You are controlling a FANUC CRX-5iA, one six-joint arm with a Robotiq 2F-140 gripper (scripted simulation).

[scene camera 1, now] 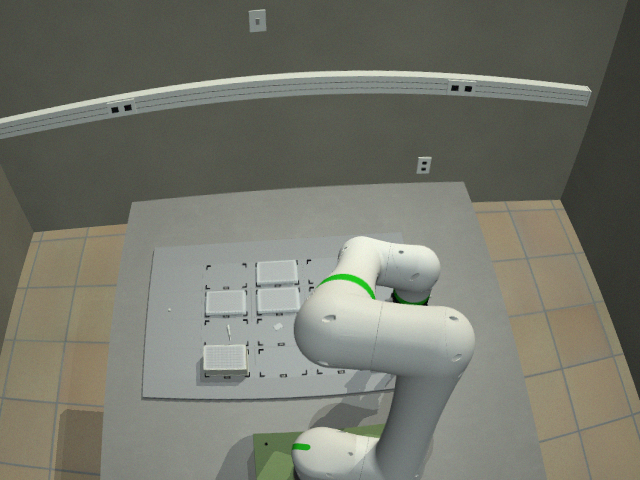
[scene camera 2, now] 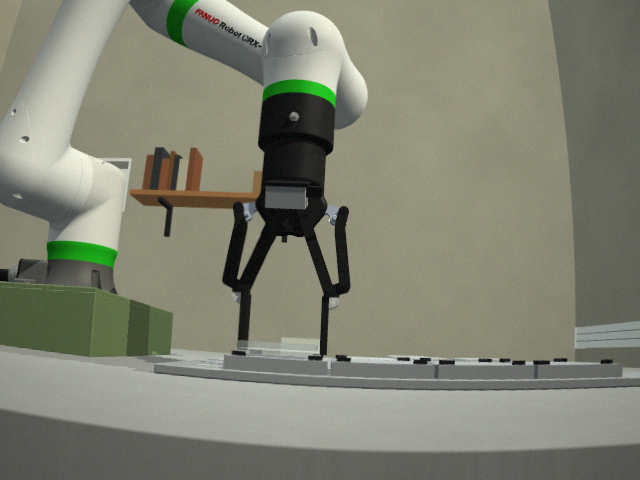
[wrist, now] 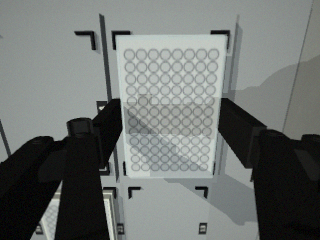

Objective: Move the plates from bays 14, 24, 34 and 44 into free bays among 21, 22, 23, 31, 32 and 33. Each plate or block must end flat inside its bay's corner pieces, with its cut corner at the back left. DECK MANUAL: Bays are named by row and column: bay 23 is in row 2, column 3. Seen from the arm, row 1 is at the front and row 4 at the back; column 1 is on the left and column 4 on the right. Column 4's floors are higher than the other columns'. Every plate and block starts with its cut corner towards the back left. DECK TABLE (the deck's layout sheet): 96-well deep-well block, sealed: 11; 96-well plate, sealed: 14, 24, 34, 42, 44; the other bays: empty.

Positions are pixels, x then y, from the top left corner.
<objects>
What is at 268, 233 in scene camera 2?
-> My gripper.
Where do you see a sealed deep-well block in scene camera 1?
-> At 219, 360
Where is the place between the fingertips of my gripper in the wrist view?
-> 169, 113
</objects>
